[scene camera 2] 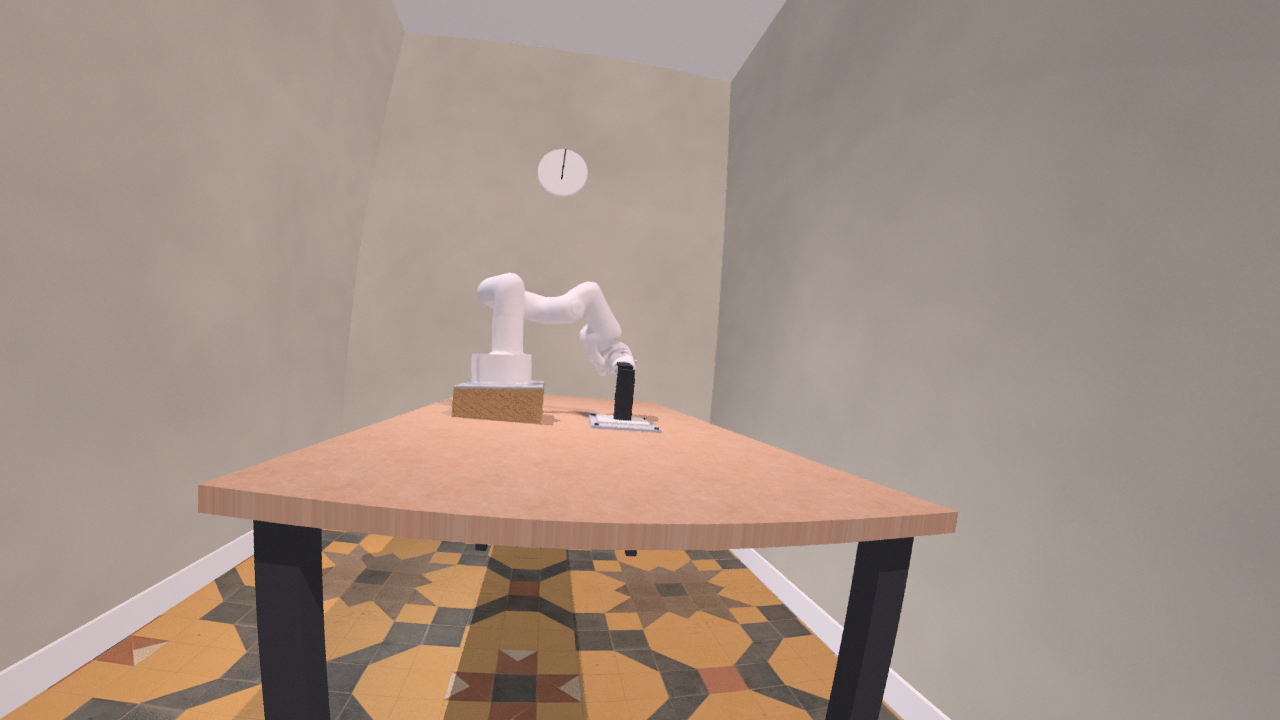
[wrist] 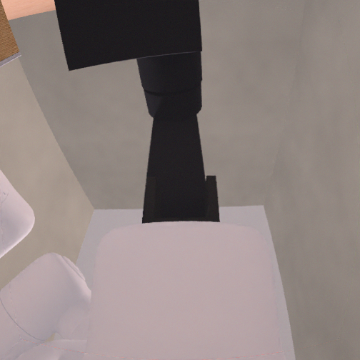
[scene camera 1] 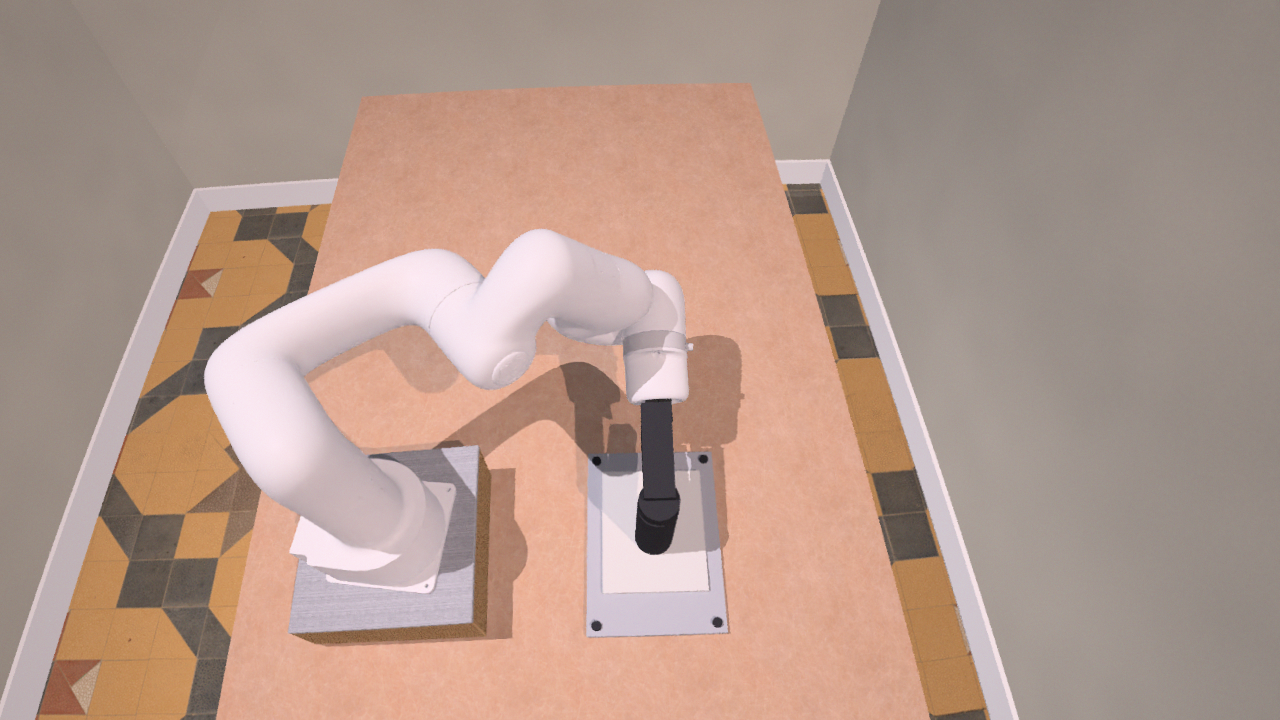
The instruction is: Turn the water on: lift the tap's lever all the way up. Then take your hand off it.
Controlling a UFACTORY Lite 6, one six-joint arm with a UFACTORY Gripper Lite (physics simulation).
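Observation:
The black tap stands upright on the light plate. Its lever reaches from the top of the tap body to my gripper; its exact tilt is hard to tell. A wide black block, probably the spout, shows beyond the lever in the wrist view. My gripper is open, with one finger on each side of the lever's end and little gap beside it. The fingers are hidden or too small to tell in the scene views.
My arm's base stands on a wooden block left of the plate. Both rest on the long table. My forearm arches over the table behind the tap. A round clock hangs on the far wall.

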